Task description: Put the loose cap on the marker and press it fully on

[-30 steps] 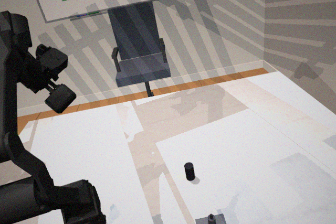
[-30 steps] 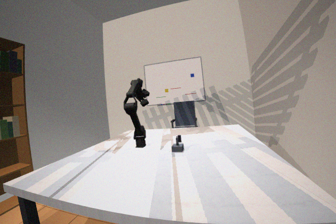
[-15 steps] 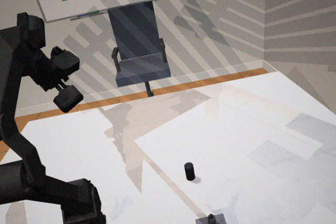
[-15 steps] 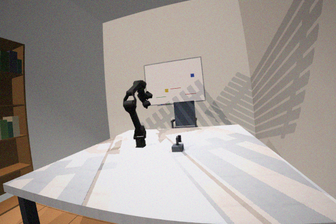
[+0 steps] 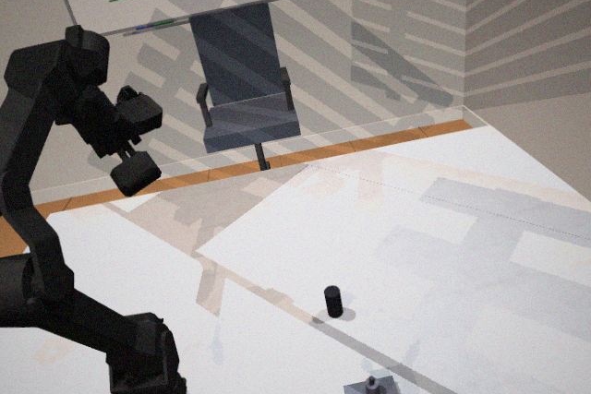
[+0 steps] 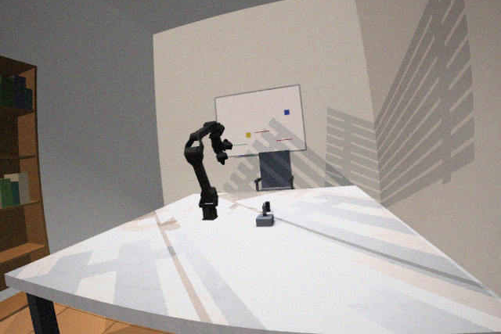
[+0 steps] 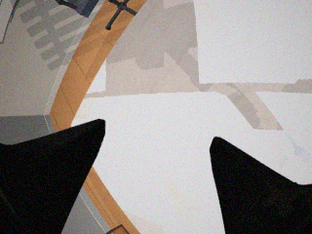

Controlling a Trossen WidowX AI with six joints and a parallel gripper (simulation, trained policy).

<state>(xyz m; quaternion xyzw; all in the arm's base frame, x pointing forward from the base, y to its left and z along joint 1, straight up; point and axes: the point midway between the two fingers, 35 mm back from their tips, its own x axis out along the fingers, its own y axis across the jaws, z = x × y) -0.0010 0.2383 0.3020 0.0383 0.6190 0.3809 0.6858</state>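
The marker cap lies 29 cm ahead of my gripper tip, 15 cm to the right of it and 25 cm below it. From my gripper tip the other things lie so: grey holder block (31 cm ahead, 34 cm to the right, 26 cm below).
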